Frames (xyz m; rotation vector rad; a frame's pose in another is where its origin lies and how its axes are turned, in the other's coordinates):
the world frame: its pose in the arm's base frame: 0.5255 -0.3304 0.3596 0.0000 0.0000 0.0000
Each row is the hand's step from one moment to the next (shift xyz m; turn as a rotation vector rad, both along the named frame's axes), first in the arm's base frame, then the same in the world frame.
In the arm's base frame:
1: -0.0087 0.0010 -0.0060 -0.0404 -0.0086 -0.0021
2: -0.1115 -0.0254 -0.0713 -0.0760 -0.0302 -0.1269
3: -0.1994 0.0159 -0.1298 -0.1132 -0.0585 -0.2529
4: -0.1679 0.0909 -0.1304 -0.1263 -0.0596 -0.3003
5: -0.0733 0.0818 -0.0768 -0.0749 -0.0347 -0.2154
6: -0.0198 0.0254 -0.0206 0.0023 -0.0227 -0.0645
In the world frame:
1: -0.0087 0.0010 -0.0060 -0.0404 -0.0086 -0.0021
2: -0.1115 -0.0254 -0.0713 -0.0760 -0.0302 -0.1269
3: -0.1994 0.0159 -0.1298 -0.1132 -0.0585 -0.2529
4: -0.1679 0.0909 -0.1304 -0.1263 -0.0596 -0.3003
5: -0.0733 0.0818 -0.0768 -0.0749 -0.0347 -0.2154
6: -0.0198 0.0254 -0.0206 0.0023 -0.0227 -0.0645

